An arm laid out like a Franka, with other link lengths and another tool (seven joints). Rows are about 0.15 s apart.
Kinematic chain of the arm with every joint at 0, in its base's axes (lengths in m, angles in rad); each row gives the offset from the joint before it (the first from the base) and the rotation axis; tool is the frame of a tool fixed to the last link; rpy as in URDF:
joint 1: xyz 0 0 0.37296 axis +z
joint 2: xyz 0 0 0 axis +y
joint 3: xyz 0 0 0.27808 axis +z
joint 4: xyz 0.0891 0 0 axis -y
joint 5: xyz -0.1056 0 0.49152 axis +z
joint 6: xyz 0 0 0 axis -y
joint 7: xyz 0.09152 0 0 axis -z
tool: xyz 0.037 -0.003 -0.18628 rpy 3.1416 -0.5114 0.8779
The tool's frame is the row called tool.
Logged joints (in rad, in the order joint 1, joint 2, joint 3, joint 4, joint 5, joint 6, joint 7), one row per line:
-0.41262 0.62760 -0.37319 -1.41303 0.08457 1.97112 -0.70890
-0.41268 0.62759 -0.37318 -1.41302 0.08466 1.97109 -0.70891
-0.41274 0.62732 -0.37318 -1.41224 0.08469 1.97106 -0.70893
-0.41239 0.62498 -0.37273 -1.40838 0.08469 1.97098 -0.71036
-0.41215 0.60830 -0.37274 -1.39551 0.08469 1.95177 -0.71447
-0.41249 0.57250 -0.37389 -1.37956 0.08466 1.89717 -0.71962
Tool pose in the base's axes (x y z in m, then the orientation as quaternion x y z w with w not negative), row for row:
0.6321 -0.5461 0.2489 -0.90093 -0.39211 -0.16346 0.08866
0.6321 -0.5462 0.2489 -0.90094 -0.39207 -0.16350 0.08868
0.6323 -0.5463 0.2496 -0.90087 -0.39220 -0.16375 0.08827
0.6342 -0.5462 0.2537 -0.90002 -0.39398 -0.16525 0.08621
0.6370 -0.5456 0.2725 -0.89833 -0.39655 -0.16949 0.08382
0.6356 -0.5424 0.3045 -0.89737 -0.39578 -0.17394 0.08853
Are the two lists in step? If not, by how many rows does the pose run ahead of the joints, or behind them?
They are in step.
